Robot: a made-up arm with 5 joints. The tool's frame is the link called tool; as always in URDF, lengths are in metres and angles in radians.
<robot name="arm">
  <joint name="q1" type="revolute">
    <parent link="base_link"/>
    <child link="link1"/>
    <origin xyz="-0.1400 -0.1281 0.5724"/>
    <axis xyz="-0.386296 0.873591 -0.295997"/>
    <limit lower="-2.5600" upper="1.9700"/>
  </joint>
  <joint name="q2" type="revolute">
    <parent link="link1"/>
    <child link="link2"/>
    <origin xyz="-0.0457 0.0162 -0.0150"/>
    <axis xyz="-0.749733 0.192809 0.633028"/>
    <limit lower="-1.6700" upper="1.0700"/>
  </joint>
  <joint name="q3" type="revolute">
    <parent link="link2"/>
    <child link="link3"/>
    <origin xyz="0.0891 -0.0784 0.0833"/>
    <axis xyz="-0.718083 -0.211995 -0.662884"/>
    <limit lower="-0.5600" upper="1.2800"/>
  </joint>
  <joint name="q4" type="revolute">
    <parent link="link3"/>
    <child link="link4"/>
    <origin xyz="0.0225 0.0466 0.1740"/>
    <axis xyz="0 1 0"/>
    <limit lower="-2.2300" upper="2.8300"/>
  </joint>
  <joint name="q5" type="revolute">
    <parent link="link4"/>
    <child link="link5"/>
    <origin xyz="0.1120 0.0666 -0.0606"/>
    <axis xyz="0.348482 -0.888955 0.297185"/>
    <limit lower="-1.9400" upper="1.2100"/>
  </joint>
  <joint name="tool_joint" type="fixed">
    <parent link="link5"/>
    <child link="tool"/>
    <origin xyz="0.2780 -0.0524 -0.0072" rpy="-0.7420 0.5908 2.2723"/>
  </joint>
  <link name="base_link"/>
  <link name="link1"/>
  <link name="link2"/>
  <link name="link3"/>
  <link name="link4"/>
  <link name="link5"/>
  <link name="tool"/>
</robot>
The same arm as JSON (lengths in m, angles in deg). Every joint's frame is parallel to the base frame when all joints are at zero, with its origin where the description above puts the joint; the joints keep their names.
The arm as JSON. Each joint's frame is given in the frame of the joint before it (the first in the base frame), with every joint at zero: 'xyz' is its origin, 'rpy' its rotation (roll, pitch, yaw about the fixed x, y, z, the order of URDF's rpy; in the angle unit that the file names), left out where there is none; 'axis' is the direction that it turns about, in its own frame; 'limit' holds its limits. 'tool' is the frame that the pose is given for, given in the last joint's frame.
{"units": {"length": "m", "angle": "deg"}, "joints": [
  {"name": "q1", "type": "revolute", "origin": {"xyz": [-0.14, -0.1281, 0.5724]}, "axis": [-0.386296, 0.873591, -0.295997], "limit": {"lower": -146.68, "upper": 112.87}},
  {"name": "q2", "type": "revolute", "origin": {"xyz": [-0.0457, 0.0162, -0.015]}, "axis": [-0.749733, 0.192809, 0.633028], "limit": {"lower": -95.68, "upper": 61.31}},
  {"name": "q3", "type": "revolute", "origin": {"xyz": [0.0891, -0.0784, 0.0833]}, "axis": [-0.718083, -0.211995, -0.662884], "limit": {"lower": -32.09, "upper": 73.34}},
  {"name": "q4", "type": "revolute", "origin": {"xyz": [0.0225, 0.0466, 0.174]}, "axis": "+y", "limit": {"lower": -127.77, "upper": 162.15}},
  {"name": "q5", "type": "revolute", "origin": {"xyz": [0.112, 0.0666, -0.0606]}, "axis": [0.348482, -0.888955, 0.297185], "limit": {"lower": -111.15, "upper": 69.33}}
], "tool": {"origin": {"xyz": [0.278, -0.0524, -0.0072], "rpy": [-42.51, 33.85, 130.19]}}}

